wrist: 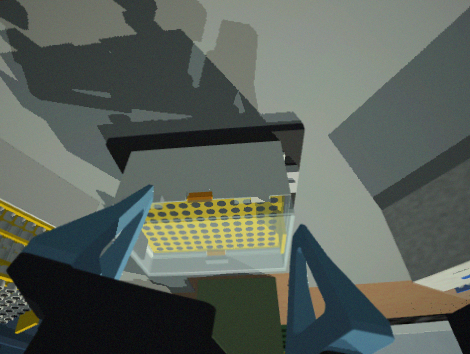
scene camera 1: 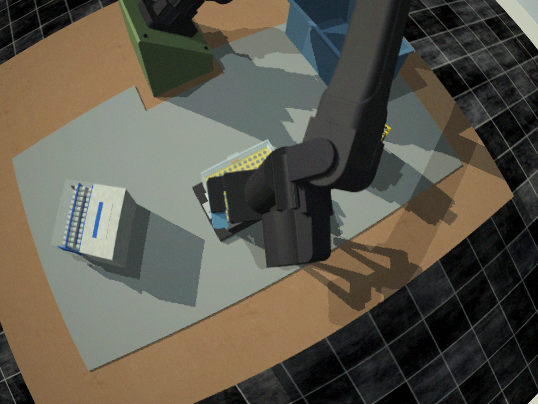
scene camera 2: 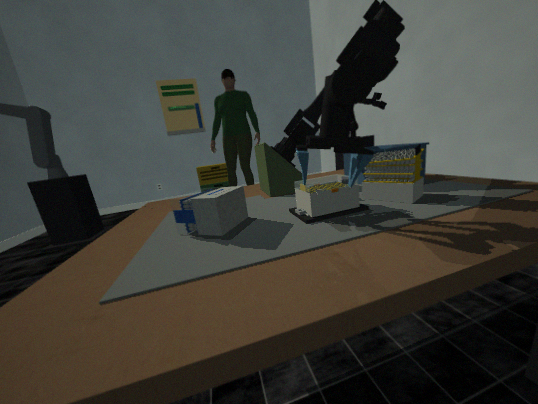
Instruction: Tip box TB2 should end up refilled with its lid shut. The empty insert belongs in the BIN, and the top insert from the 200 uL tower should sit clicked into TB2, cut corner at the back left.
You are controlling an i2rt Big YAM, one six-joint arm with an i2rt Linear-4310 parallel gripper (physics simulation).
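Tip box TB2 [scene camera 2: 327, 201] [wrist: 205, 170] is a white box on a black base [scene camera 2: 320, 216] [wrist: 200, 137]. A yellow insert [scene camera 1: 252, 160] [wrist: 215, 232] with rows of dark holes sits in it, with no tips seen. Its clear lid [wrist: 220, 265] shows at the far side and is not shut over the insert. My gripper [scene camera 2: 328, 185] [wrist: 226, 211] is open, blue fingers pointing down at the two ends of TB2, nothing between them. Finger contact cannot be told. In scene camera 1 the arm hides most of TB2. The yellow-racked tower [scene camera 2: 392, 172] [wrist: 17, 230] stands beside TB2.
The blue BIN [scene camera 1: 320, 47] stands behind the tower. A white box with blue racks [scene camera 1: 102, 220] [scene camera 2: 220, 212] stands on the other side of TB2. A green wedge block [scene camera 1: 175, 65] [scene camera 2: 274, 175] [wrist: 240, 310] is at the back. A person [scene camera 2: 235, 117] stands beyond the table.
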